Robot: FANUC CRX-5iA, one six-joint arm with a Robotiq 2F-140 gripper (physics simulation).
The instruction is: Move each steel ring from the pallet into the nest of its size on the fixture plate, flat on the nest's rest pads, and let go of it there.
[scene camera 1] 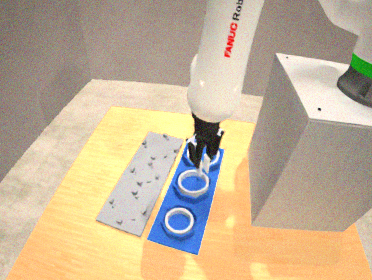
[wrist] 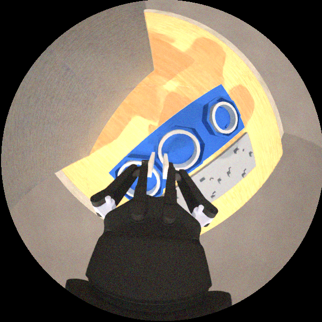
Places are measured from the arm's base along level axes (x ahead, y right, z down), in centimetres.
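Pixels of known places: gripper, fingertip midpoint: (scene camera 1: 202,171); arm's base at its link origin: (scene camera 1: 364,93).
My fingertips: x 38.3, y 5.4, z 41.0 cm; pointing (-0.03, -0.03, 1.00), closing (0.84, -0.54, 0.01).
For each thing: its top centre in the pictures, then the offset to it from my fingertips. "spot": a spot on its surface instead. Level surfaces: height alone.
- middle steel ring at a spot on its surface: (scene camera 1: 179,184) spot: dx +7.4, dy -6.5, dz +0.0 cm
- far ring at a spot on its surface: (scene camera 1: 217,159) spot: dx -5.7, dy +6.8, dz +0.1 cm
- smallest ring at a spot on its surface: (scene camera 1: 179,233) spot: dx +5.6, dy -24.2, dz +0.3 cm
- grey fixture plate at its top centre: (scene camera 1: 145,174) dx +20.6, dy -1.6, dz +2.6 cm
- wooden table at its surface level: dz +3.8 cm
My gripper (scene camera 1: 203,166) (wrist: 158,158) is shut on the wall of the middle steel ring (scene camera 1: 179,184) (wrist: 198,150), at the side toward the far ring. The middle ring lies in its blue recess on the pallet (scene camera 1: 209,200) (wrist: 150,142). The far ring (scene camera 1: 217,159) (wrist: 120,176) lies in the pallet's far recess, partly hidden by the gripper. The smallest ring (scene camera 1: 179,233) (wrist: 213,118) lies in the near recess. The grey fixture plate (scene camera 1: 120,202) (wrist: 220,169) lies beside the pallet, with small rest pads and pegs standing on it and no ring on it.
The wooden table (scene camera 1: 75,215) (wrist: 112,137) carries the pallet and the fixture plate, with a narrow gap between them. A large grey pedestal (scene camera 1: 285,170) stands to the right of the pallet in the scene view, with the robot's base (scene camera 1: 357,85) on top.
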